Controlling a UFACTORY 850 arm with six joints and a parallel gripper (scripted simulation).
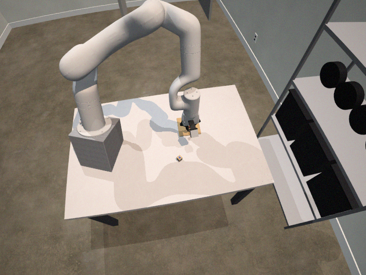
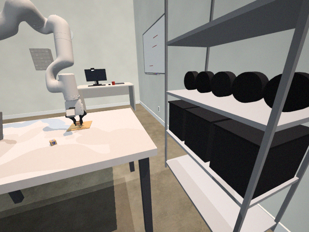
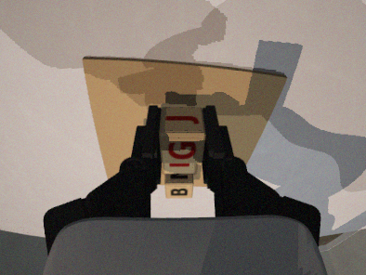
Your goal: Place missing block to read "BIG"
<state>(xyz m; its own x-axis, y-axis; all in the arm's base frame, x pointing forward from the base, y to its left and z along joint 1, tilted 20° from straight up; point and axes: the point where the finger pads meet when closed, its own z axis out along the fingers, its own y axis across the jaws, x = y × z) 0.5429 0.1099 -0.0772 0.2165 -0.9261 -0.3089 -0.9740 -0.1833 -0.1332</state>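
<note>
Right now my hand is 1 cm past the tan mat, 4 cm to the right of it and 4 cm above it.
</note>
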